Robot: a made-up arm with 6 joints.
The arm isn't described. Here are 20 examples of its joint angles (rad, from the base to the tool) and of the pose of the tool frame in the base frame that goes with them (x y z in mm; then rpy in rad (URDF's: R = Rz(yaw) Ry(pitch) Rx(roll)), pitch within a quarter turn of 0, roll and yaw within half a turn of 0).
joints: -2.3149 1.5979 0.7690 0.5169 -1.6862 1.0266
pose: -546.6 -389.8 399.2 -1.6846 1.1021 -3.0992
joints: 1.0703 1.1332 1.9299 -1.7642 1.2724 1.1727
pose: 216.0 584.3 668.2 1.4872 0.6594 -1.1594
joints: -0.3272 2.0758 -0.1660 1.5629 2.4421 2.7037
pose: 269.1 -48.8 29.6 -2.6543 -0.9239 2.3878
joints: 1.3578 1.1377 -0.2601 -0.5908 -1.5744 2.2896
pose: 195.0 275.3 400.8 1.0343 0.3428 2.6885
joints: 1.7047 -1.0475 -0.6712 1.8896 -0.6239 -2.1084
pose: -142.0 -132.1 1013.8 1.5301 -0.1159 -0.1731
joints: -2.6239 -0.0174 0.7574 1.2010 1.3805 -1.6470
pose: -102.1 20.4 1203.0 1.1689 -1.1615 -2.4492
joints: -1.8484 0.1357 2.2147 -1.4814 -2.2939 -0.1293
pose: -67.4 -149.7 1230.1 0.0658 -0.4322 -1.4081
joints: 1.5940 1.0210 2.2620 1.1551 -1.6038 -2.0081
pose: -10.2 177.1 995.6 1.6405 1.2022 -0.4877
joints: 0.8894 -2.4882 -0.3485 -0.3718 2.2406 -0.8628
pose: -28.5 -303.6 565.8 -0.7611 0.0436 -0.8744
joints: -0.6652 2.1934 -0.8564 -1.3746 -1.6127 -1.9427
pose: -41.7 -51.3 534.0 1.1811 -0.2148 -0.3368
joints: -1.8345 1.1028 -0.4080 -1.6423 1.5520 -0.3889
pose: 9.1 -114.2 440.4 1.0320 0.0162 1.6189
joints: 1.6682 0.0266 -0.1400 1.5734 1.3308 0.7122
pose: -90.9 297.6 1051.2 -1.8085 -0.5142 -2.1794
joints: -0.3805 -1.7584 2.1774 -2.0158 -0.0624 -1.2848
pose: -552.5 340.6 522.3 0.1799 0.0607 1.6112
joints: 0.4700 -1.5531 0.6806 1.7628 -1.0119 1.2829
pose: -619.4 -149.8 666.5 1.0333 -1.0632 -2.9636
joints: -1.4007 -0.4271 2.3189 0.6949 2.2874 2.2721
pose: -195.8 348.1 840.5 -0.4304 -0.2757 -0.6363
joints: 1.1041 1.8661 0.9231 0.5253 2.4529 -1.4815
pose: 398.5 450.3 285.7 2.2703 -0.4050 1.1293
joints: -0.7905 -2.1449 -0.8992 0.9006 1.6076 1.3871
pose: -323.8 180.1 649.7 2.6204 1.0244 1.4334
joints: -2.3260 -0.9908 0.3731 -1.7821 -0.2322 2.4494
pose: 10.8 -36.3 923.0 2.7785 -0.6210 1.2258
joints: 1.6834 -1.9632 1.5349 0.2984 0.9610 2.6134
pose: 187.3 -457.5 313.3 -0.2661 0.1125 -2.9129
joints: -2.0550 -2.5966 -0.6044 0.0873 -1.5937 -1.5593
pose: -43.7 391.0 478.6 2.1183 0.6938 -2.6558
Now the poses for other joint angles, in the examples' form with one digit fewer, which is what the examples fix.
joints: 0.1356 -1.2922 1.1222 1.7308 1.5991 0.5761
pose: -603 -9 641 2.071 1.015 1.069
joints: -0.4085 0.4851 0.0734 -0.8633 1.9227 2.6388
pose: 290 -229 580 2.940 -1.155 0.644
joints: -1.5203 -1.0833 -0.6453 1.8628 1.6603 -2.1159
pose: 75 122 1039 0.643 -0.174 -1.094
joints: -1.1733 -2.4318 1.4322 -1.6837 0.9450 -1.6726
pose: -168 526 346 0.850 0.413 1.699
